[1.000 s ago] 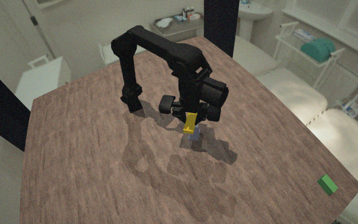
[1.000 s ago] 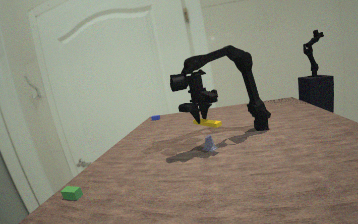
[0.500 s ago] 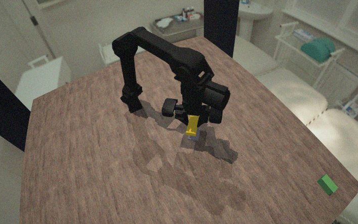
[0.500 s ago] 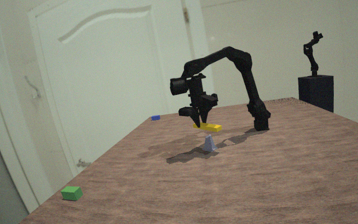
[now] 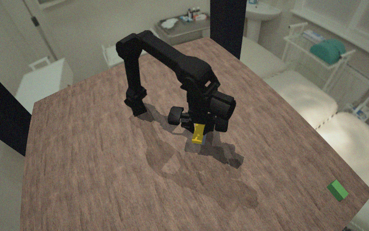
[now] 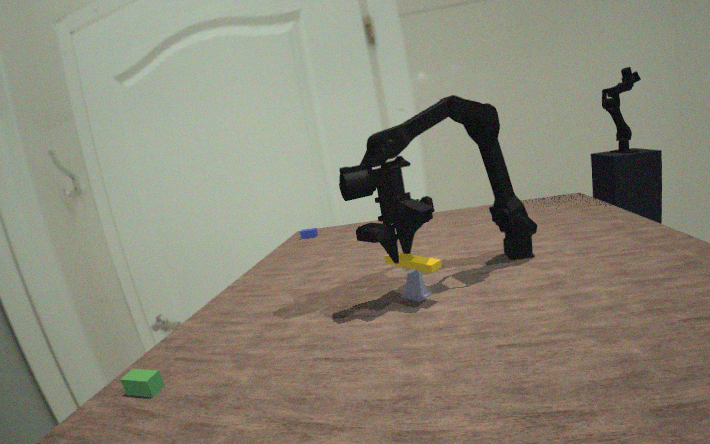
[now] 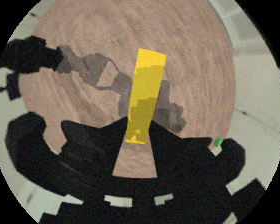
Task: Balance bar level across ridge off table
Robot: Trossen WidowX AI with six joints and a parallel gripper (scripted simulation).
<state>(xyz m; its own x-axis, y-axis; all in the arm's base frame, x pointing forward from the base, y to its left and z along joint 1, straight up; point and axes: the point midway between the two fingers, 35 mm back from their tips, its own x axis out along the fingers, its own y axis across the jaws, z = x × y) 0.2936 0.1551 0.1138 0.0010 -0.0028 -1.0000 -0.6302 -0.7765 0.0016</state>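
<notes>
Now: the yellow bar 20 mm behind my gripper tip and 20 mm to the left of it. From my gripper tip the other things lie so: small blue block: 450 mm ahead, 660 mm to the right, 60 mm below; green block: 450 mm ahead, 340 mm to the left, 60 mm below.
</notes>
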